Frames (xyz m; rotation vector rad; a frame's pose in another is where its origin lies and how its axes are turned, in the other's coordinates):
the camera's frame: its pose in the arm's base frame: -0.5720 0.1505 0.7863 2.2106 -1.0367 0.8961
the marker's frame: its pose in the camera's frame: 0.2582 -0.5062 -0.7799 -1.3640 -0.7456 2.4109
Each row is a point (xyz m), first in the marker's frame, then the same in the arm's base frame.
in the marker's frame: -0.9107 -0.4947 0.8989
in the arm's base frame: 0.2242 0.2517 0.2723
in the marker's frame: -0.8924 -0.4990 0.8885
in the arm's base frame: 0.2065 0.2539 0.2841
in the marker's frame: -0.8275 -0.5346 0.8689
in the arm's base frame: 0.1330 0.2489 0.3052
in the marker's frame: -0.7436 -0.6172 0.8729
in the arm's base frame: 0.0194 0.2191 0.2963
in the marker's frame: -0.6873 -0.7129 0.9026
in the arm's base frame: -0.0773 0.1722 0.2556
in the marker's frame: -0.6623 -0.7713 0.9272
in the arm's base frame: -0.1283 0.1409 0.2231
